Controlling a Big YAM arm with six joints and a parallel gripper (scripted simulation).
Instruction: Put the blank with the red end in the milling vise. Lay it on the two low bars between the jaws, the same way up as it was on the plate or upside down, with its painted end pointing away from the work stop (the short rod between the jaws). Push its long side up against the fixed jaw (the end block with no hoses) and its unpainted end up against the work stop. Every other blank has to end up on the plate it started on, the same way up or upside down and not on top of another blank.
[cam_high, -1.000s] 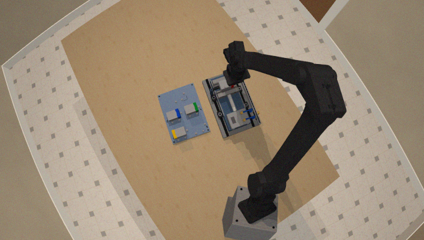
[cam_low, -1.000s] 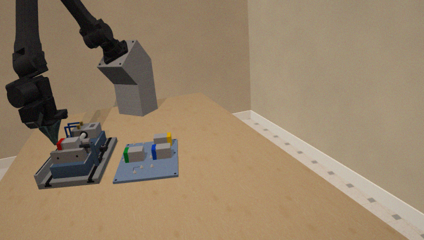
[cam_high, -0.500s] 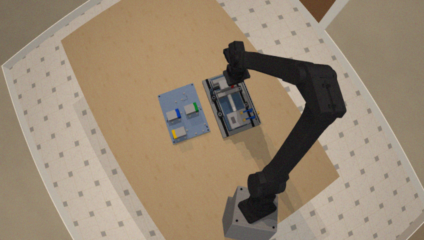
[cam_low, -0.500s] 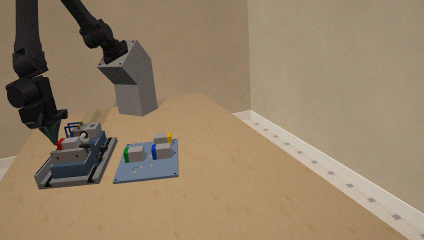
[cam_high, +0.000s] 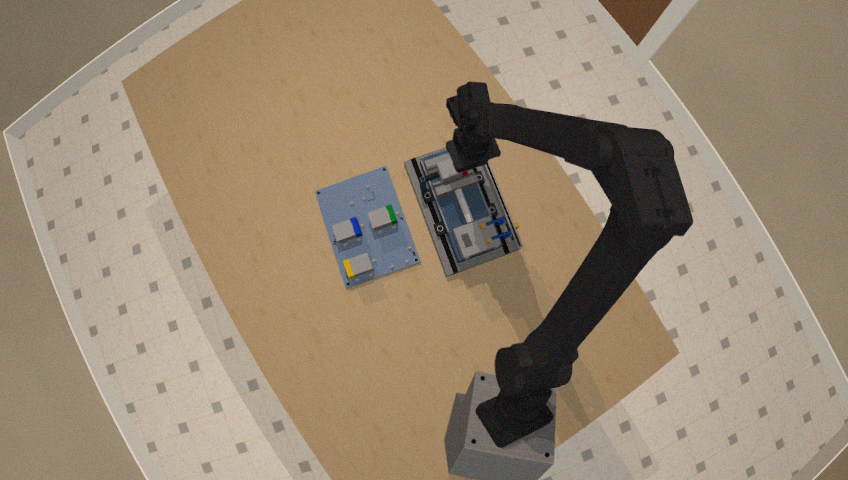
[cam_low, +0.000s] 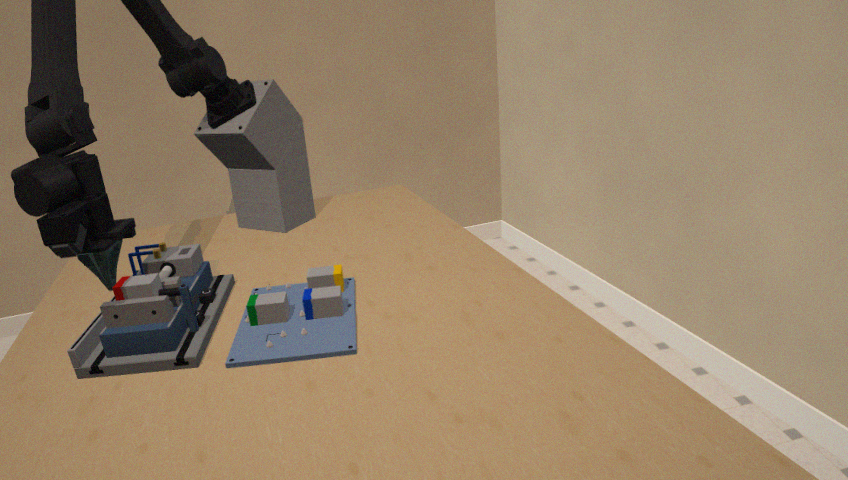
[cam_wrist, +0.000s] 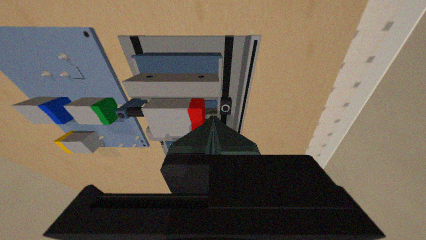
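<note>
Right now the red-ended blank is 40 mm to the left of my hand, 20 mm below it and 10 mm ahead of it. Round my hand: green-ended blank: 230 mm to the left, 90 mm below, 10 mm ahead; fixed jaw: 40 mm to the left, 40 mm below, 40 mm ahead; work stop: 90 mm to the left, 20 mm below, 20 mm ahead.
</note>
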